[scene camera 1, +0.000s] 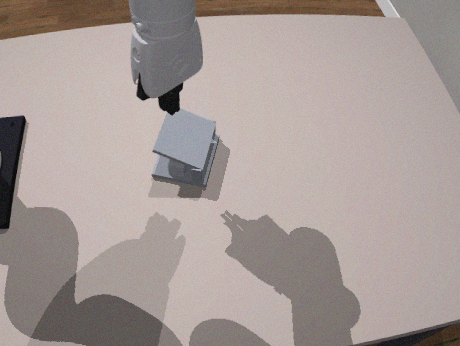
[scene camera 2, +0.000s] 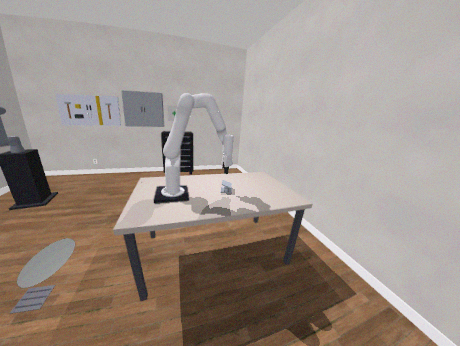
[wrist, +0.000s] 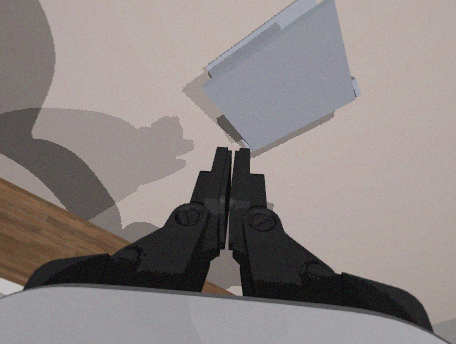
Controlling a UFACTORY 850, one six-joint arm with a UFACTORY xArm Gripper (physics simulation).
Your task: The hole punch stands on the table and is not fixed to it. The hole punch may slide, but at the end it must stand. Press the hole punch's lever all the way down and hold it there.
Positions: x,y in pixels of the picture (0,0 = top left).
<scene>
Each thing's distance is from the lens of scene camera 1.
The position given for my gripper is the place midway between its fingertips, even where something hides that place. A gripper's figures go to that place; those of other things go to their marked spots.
my gripper (scene camera 1: pixel 169 108): 71 cm
grey-blue hole punch (scene camera 1: pixel 164 168): 85 cm
</scene>
